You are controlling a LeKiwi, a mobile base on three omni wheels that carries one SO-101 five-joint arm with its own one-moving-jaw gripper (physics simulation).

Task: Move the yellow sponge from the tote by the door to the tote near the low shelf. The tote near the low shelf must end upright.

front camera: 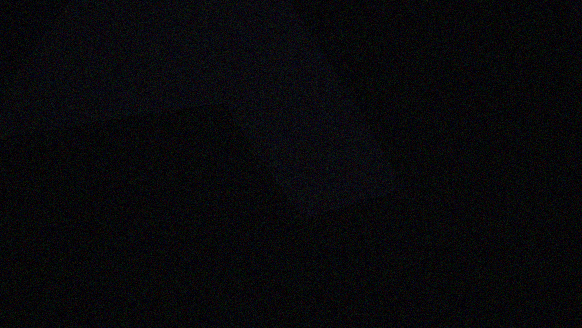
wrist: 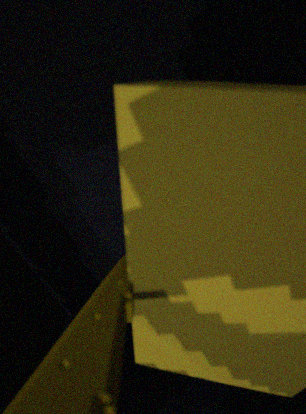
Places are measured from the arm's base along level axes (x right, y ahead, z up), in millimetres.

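Pixels of known places: hand at its tool point: (wrist: pixel 143 264).
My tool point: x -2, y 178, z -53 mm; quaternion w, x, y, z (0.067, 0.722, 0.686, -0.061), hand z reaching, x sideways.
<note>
Ahead of a thing's pixels: the offset from my tool point to its top centre. "*": to the spot under its first point.
The yellow sponge @[dx +0, dy +30, dz +12 mm] (wrist: pixel 215 190) fills much of the right and middle of the wrist view, close to the camera, with jagged shadows on its face; its right end is cut off by the view edge. My gripper (wrist: pixel 205 287) is shut on it: one notched jaw at the lower left presses against the sponge's left edge, while the other jaw is hidden or outside the picture. The sponge does not show in the front view. Neither tote can be made out for certain in the dark.
The front view is almost black, with a faint bluish angled surface @[* dx +5, dy -113, dz +25 mm] (front camera: pixel 320 135) across its upper left and middle. A faint bluish patch @[* dx -6, dy -34, dz -34 mm] (wrist: pixel 90 190) shows left of the sponge in the wrist view. I cannot tell what either is.
</note>
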